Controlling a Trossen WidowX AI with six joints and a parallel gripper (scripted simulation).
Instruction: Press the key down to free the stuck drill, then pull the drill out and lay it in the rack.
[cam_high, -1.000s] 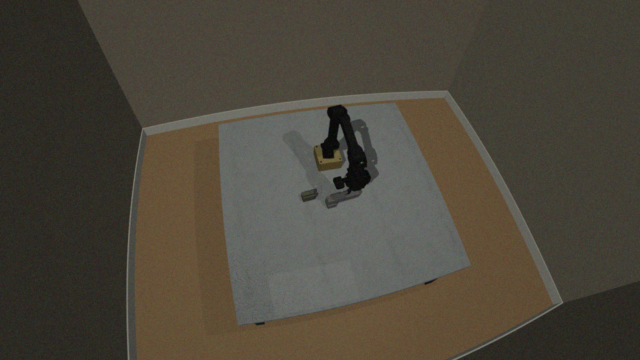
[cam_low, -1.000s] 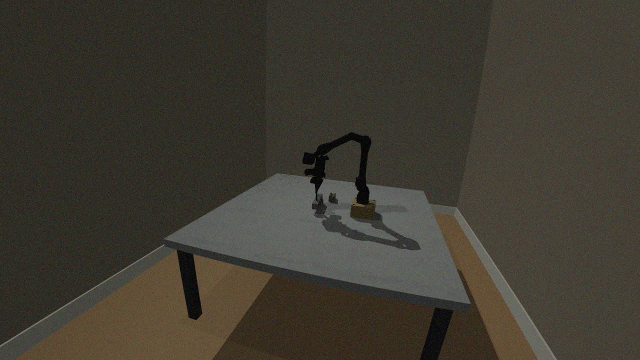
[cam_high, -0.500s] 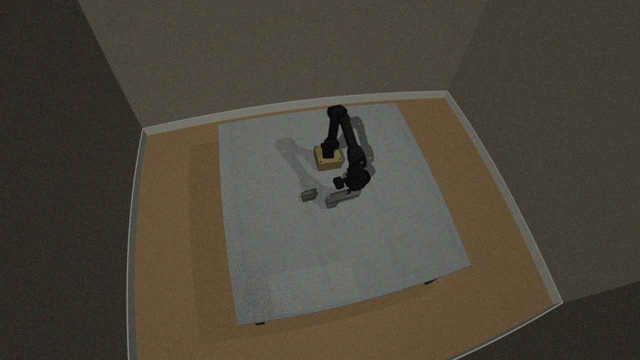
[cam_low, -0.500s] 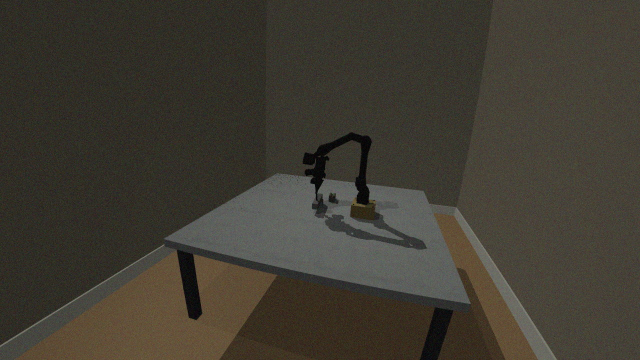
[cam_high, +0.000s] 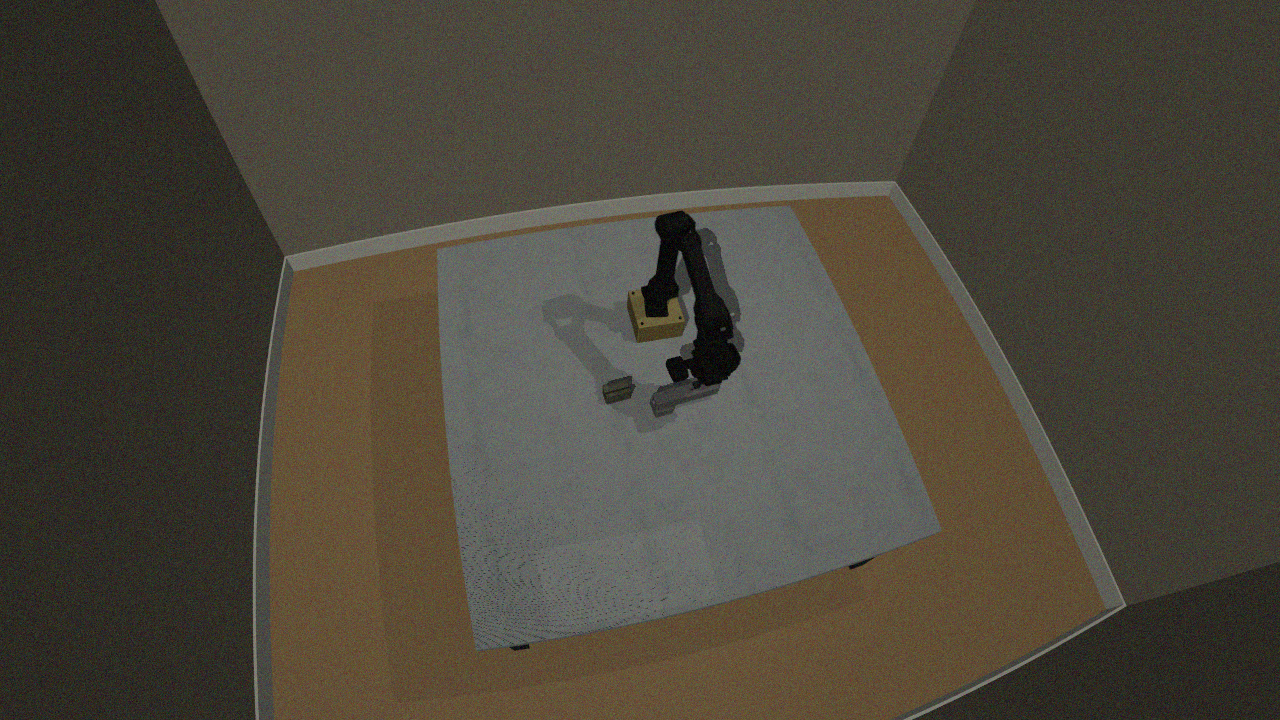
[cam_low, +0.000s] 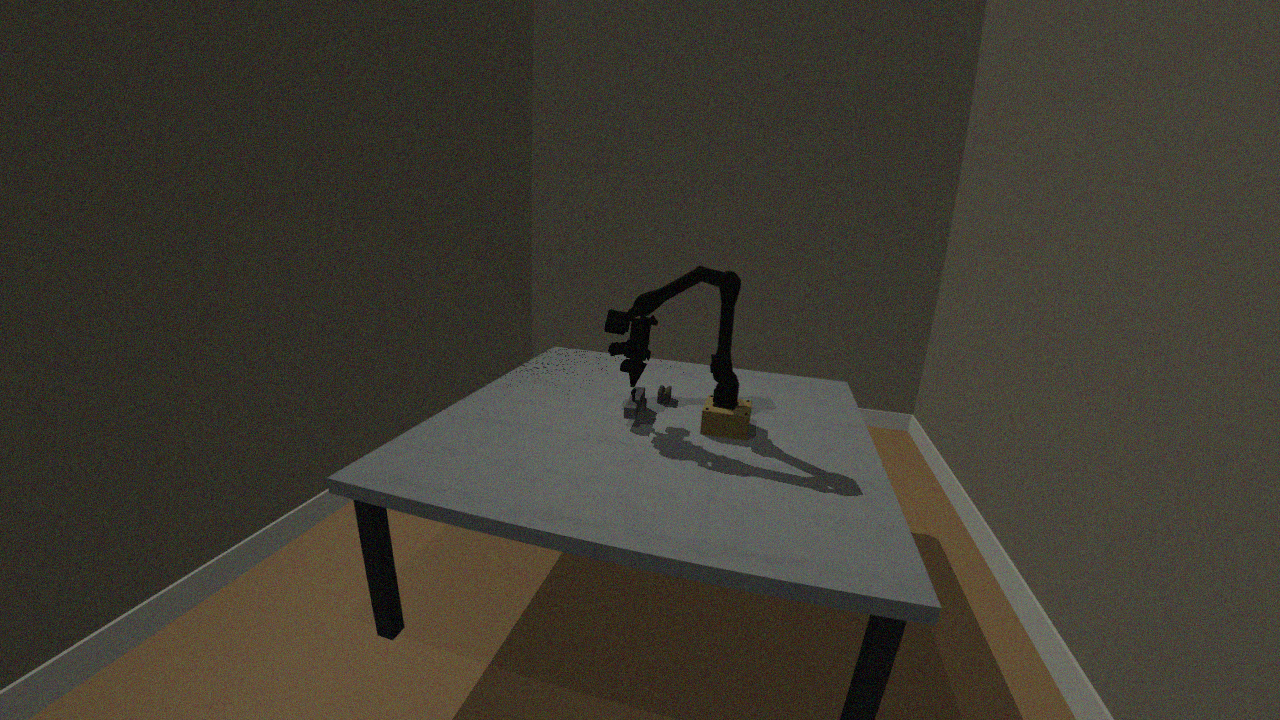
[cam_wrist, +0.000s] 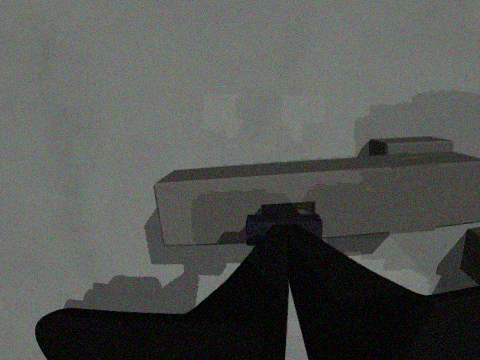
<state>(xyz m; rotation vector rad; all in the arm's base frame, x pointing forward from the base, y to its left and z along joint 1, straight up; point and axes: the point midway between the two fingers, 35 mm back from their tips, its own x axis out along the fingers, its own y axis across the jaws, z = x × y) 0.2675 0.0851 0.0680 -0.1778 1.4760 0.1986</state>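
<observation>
The small dark key lies 1 cm ahead of my gripper tip and 3 cm below it. Round my gripper tip: rack (3 cm behind, 21 cm to the right, 9 cm below); drill (1 cm ahead, 6 cm to the right, 6 cm below); grey housing block (4 cm to the right, 7 cm below).
</observation>
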